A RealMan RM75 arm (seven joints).
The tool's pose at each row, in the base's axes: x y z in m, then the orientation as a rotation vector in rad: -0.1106 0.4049 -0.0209 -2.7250 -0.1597 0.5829; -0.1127 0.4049 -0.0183 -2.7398 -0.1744 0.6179; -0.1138 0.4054 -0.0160 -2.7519 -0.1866 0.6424; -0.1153 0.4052 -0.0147 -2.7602 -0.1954 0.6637; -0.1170 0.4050 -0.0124 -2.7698 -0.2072 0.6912; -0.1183 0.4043 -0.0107 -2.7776 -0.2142 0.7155; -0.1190 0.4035 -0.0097 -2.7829 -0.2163 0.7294; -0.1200 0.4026 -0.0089 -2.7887 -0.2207 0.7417; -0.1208 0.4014 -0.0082 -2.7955 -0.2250 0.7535; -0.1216 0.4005 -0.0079 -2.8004 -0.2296 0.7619; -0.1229 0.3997 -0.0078 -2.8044 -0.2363 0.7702; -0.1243 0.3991 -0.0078 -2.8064 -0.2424 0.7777
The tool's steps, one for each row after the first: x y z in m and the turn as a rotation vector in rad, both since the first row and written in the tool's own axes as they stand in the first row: -0.0029 -0.0010 -0.0014 -0.0221 -0.0244 -0.0009; -0.0047 -0.0023 -0.0027 -0.0398 -0.0414 -0.0023; -0.0065 -0.0027 -0.0033 -0.0529 -0.0560 -0.0027; -0.0090 -0.0034 -0.0046 -0.0689 -0.0750 -0.0037; -0.0109 -0.0034 -0.0057 -0.0820 -0.0913 -0.0025; -0.0121 -0.0030 -0.0065 -0.0899 -0.1002 -0.0004; -0.0135 -0.0025 -0.0071 -0.0985 -0.1083 0.0001; -0.0147 -0.0017 -0.0077 -0.1080 -0.1158 0.0009; -0.0157 -0.0010 -0.0079 -0.1152 -0.1214 0.0004; -0.0170 -0.0003 -0.0077 -0.1220 -0.1272 -0.0016; -0.0184 0.0002 -0.0073 -0.1266 -0.1326 -0.0038
